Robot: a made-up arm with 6 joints.
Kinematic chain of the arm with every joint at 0, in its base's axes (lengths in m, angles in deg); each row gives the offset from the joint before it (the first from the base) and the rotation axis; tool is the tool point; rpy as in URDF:
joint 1: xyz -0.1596 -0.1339 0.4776 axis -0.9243 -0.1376 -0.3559
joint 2: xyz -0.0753 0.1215 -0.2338 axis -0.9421 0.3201 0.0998
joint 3: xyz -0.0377 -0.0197 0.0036 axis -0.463 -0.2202 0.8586
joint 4: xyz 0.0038 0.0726 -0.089 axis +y
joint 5: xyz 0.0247 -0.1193 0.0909 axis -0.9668 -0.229 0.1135
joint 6: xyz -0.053 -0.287 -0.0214 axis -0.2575 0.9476 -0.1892
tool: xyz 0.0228 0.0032 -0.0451 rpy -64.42 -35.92 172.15
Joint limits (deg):
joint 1: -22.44..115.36
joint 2: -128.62..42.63
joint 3: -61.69..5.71
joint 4: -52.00..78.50
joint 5: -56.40..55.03
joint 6: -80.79..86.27
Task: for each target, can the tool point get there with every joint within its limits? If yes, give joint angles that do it. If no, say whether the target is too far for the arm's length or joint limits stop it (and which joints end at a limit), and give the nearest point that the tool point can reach.
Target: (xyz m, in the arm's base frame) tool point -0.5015 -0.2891 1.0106
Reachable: no: joint limits stop it (at a limit: joint 1, joint 4, joint 5) | nearest point -0.4099 -0.3239 0.7601 | short by 0.269 m
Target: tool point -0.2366 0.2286 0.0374
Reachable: yes | joints 2.51 -98.30 -9.21 26.28 -47.65 -25.35
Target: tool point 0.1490 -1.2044 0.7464
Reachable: no: too far | nearest point -0.0872 -0.7345 0.5248 | short by 0.571 m
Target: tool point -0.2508 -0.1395 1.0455
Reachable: no: joint limits stop it (at a limit: joint 1, joint 4, joint 5) | nearest point -0.2602 -0.2355 0.7632 | short by 0.298 m
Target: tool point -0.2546 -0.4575 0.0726
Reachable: yes | joints 34.59 -39.44 -2.85 51.50 -8.49 -34.72
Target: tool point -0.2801 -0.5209 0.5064
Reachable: yes | joints 70.18 -23.50 -5.76 44.69 31.18 -17.91
